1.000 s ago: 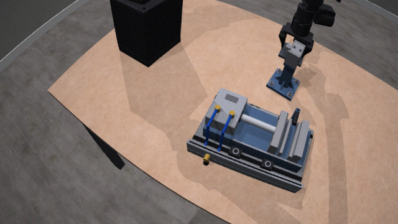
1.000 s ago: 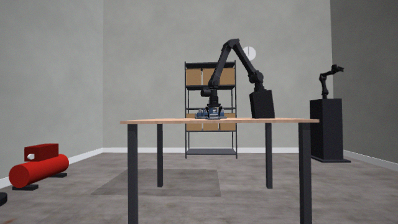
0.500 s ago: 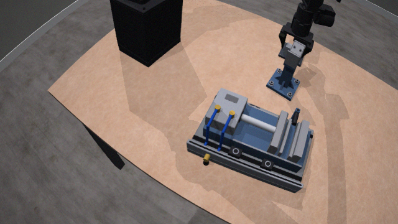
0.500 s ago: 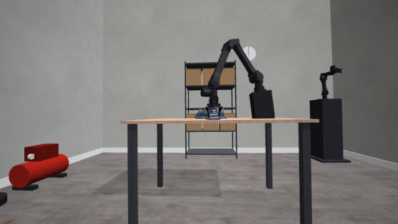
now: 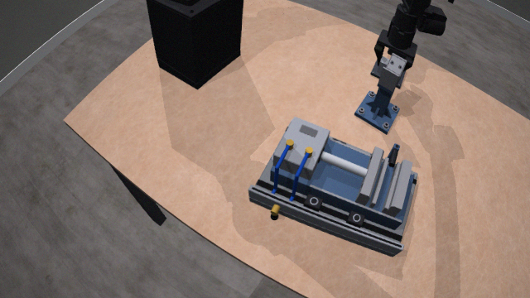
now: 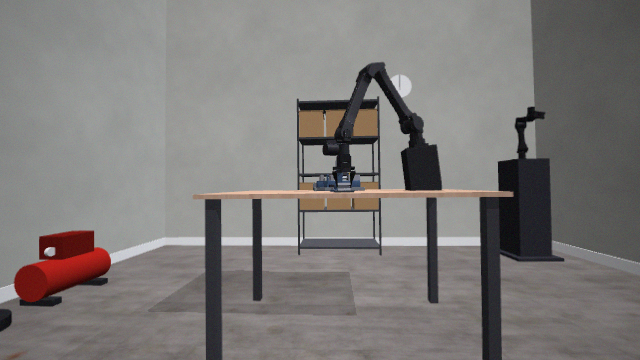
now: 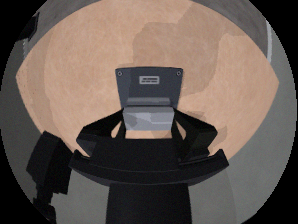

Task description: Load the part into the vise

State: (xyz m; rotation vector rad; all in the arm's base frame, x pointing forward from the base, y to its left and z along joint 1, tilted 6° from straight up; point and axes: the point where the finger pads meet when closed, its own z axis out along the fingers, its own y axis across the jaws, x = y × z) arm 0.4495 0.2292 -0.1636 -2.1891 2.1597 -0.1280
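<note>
My gripper is now 10 mm to the right of the grey part. From my hand the other things lie so: grey plate: 20 mm below, 10 mm to the left; blue vise bed: 370 mm to the right, 10 mm ahead, 10 mm above; work stop: 320 mm to the right, 80 mm ahead, 60 mm above.
</note>
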